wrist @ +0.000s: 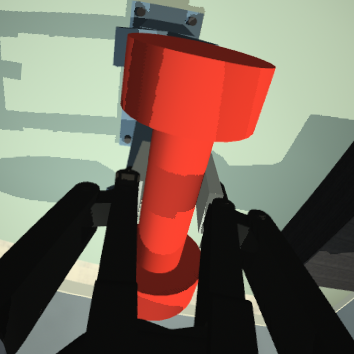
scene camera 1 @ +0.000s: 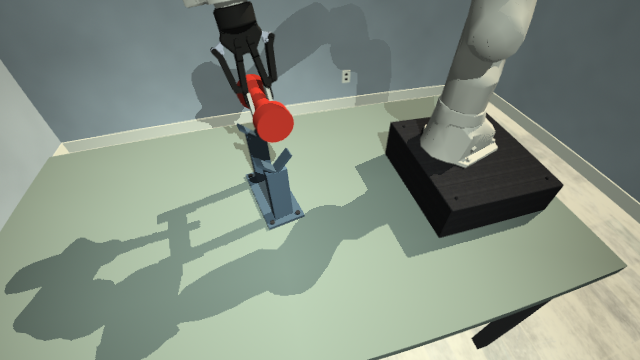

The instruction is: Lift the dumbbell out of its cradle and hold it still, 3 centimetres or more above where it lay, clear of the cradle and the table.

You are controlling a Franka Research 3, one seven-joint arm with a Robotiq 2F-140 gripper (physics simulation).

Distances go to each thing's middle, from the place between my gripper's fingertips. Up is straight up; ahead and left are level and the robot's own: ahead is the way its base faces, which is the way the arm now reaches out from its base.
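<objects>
Blue-grey cradle (scene camera 1: 270,184): 20 mm ahead of my hand, 10 mm to the left of it, 150 mm below it. Red dumbbell (scene camera 1: 273,122): my gripper is 10 mm to the right of it and 30 mm below it.
</objects>
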